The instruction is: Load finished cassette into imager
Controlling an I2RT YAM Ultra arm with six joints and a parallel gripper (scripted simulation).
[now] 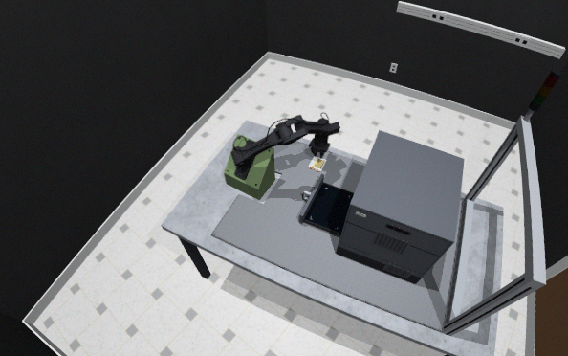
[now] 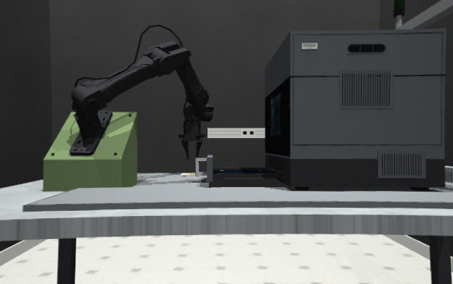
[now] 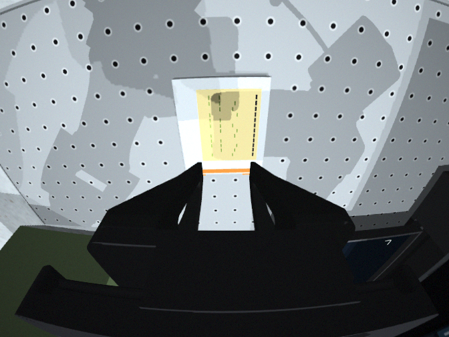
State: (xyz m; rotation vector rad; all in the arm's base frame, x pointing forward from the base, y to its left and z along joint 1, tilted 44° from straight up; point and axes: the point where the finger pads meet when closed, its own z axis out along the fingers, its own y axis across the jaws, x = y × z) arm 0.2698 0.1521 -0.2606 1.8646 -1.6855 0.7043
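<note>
The cassette lies 70 mm below my hand. The rest, counted from my hand: imager drawer (210 mm ahead, 240 mm to the right, 20 mm below).
</note>
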